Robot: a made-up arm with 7 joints.
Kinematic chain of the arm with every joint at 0, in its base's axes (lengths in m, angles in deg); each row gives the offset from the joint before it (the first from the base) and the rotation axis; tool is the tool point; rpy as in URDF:
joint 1: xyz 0 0 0.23 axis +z
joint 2: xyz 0 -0.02 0.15 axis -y
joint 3: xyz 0 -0.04 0.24 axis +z
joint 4: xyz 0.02 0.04 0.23 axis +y
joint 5: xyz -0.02 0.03 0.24 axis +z
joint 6: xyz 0 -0.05 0.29 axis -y
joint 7: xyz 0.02 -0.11 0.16 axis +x
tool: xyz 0 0 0 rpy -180 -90 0
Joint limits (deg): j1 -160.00..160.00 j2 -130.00..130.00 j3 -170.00..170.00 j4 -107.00..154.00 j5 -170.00..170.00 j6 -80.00..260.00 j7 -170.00..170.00
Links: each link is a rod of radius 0.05 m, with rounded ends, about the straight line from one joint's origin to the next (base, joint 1, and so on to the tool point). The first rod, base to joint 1, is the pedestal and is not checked.
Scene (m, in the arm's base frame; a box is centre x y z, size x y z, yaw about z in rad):
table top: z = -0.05
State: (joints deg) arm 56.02 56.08 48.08 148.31 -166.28 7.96 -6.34
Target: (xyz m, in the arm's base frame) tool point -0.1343 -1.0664 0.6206
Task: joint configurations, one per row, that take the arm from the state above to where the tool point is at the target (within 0.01 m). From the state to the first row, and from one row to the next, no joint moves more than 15 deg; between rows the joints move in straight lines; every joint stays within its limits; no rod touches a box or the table.
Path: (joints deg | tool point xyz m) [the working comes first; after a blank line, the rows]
Joints at the target: 106.27 84.23 52.26 51.20 -148.35 -5.64 -6.34
Straight joint move there: clear.

1: 63.20 60.10 48.68 134.44 -163.72 6.02 -6.34 | -0.4216 0.2929 0.5733
2: 70.38 64.12 49.27 120.56 -161.16 4.07 -6.34 | -0.5640 0.1435 0.6976
3: 77.55 68.15 49.87 106.69 -158.60 2.13 -6.34 | -0.6528 -0.0858 0.7854
4: 84.73 72.17 50.47 92.82 -156.04 0.19 -6.34 | -0.6597 -0.3638 0.8248
5: 91.91 76.19 51.07 78.95 -153.48 -1.75 -6.34 | -0.5706 -0.6488 0.8095
6: 99.09 80.21 51.66 65.07 -150.91 -3.70 -6.34 | -0.3885 -0.8963 0.7394
7: 106.27 84.23 52.26 51.20 -148.35 -5.64 -6.34 | -0.1342 -1.0664 0.6206

